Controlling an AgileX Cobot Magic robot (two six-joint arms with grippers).
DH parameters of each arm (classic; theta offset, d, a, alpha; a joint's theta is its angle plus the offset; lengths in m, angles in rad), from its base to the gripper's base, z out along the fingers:
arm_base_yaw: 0 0.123 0 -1.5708
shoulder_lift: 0.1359 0 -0.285 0
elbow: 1.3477 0 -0.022 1.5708
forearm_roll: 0 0.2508 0 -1.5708
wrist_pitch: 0 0 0.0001 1.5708
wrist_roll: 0 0.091 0 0
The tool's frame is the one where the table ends.
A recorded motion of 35 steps. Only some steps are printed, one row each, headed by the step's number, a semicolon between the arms.
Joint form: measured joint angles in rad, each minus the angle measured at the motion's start. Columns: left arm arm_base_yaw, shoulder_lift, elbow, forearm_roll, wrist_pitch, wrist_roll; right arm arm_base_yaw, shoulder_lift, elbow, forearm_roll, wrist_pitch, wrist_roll.
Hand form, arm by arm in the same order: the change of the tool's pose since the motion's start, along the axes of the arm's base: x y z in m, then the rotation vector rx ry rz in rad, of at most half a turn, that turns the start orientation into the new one. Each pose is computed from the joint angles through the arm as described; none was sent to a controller.
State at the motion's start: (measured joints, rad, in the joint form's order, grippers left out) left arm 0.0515 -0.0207 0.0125 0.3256 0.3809 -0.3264; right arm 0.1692 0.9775 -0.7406 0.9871 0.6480 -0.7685
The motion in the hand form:
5: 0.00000 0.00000 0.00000 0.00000 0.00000 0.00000; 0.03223 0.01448 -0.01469 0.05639 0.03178 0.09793
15: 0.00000 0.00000 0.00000 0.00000 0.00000 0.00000; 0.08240 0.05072 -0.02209 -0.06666 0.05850 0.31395
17: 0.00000 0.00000 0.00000 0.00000 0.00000 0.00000; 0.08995 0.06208 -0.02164 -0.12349 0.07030 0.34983
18: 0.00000 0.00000 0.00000 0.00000 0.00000 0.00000; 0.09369 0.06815 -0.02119 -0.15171 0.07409 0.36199
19: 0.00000 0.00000 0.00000 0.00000 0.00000 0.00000; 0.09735 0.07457 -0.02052 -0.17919 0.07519 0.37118
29: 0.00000 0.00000 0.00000 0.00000 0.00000 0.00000; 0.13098 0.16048 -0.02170 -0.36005 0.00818 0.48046
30: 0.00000 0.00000 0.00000 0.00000 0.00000 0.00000; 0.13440 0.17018 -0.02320 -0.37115 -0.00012 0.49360
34: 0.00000 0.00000 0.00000 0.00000 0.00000 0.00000; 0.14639 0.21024 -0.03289 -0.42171 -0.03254 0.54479
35: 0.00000 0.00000 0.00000 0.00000 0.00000 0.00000; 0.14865 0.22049 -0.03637 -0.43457 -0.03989 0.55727
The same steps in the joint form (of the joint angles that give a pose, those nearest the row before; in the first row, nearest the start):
5: 0.0000 0.0000 0.0000 0.0000 0.0000 0.0000; 0.0006 0.1676 -0.0322 0.2285 0.0455 -0.2419
15: 0.0000 0.0000 0.0000 0.0000 0.0000 0.0000; 0.0869 0.4280 -0.2498 0.1229 0.1286 -0.3001
17: 0.0000 0.0000 0.0000 0.0000 0.0000 0.0000; 0.1265 0.4715 -0.3111 0.0305 0.1302 -0.2408
18: 0.0000 0.0000 0.0000 0.0000 0.0000 0.0000; 0.1478 0.4925 -0.3420 -0.0167 0.1268 -0.2069
19: 0.0000 0.0000 0.0000 0.0000 0.0000 0.0000; 0.1702 0.5130 -0.3731 -0.0635 0.1207 -0.1719
29: 0.0000 0.0000 0.0000 0.0000 0.0000 0.0000; 0.3938 0.7628 -0.6991 -0.3788 0.0714 0.0486
30: 0.0000 0.0000 0.0000 0.0000 0.0000 0.0000; 0.4121 0.7935 -0.7361 -0.3983 0.0716 0.0600
34: 0.0000 0.0000 0.0000 0.0000 0.0000 0.0000; 0.4838 0.9230 -0.8905 -0.4851 0.0781 0.1090
35: 0.0000 0.0000 0.0000 0.0000 0.0000 0.0000; 0.5015 0.9563 -0.9291 -0.5068 0.0805 0.1214

